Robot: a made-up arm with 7 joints.
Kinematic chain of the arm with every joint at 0, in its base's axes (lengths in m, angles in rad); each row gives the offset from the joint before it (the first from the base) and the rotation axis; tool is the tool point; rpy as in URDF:
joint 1: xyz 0 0 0.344 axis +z
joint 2: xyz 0 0 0 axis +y
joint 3: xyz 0 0 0.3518 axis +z
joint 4: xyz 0.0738 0 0 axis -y
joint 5: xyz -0.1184 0 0.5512 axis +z
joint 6: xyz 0 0 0 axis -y
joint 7: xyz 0.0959 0 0 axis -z
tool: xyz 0 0 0 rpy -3.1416 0 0
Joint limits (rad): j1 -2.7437..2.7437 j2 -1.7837..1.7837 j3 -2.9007..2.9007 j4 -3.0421..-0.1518 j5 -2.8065..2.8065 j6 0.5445..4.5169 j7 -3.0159..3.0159
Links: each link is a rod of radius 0.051 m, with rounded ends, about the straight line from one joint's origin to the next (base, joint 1, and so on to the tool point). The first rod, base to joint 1, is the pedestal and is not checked.
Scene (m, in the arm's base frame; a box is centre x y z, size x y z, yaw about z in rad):
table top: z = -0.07
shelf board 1: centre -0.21 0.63 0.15 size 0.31 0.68 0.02 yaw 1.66
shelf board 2: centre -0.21 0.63 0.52 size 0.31 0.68 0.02 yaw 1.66
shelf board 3: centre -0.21 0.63 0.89 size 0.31 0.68 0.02 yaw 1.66
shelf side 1: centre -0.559 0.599 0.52 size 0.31 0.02 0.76 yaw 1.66
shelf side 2: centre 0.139 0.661 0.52 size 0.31 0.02 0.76 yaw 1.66
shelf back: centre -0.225 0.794 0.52 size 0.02 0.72 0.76 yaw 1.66
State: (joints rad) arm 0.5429 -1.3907 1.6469 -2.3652 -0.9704 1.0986 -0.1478
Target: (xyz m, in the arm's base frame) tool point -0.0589 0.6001 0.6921
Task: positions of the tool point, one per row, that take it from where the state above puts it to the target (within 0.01 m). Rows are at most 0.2 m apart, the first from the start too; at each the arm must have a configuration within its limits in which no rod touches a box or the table.
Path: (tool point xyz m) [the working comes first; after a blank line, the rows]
Joints at the target: 0.1114 -1.1466 1.1324 -2.0628 -1.0131 1.1343 -0.1478
Straight joint move there: touches shelf board 2.

1: -0.2852 0.4397 0.3237
2: -0.2775 0.3655 0.3237
3: -0.2546 0.3027 0.3289
4: -0.2022 0.3694 0.4367
5: -0.1205 0.3954 0.5623
6: -0.0377 0.3627 0.6921
7: -0.0547 0.4891 0.6913
8: -0.0589 0.6001 0.6921

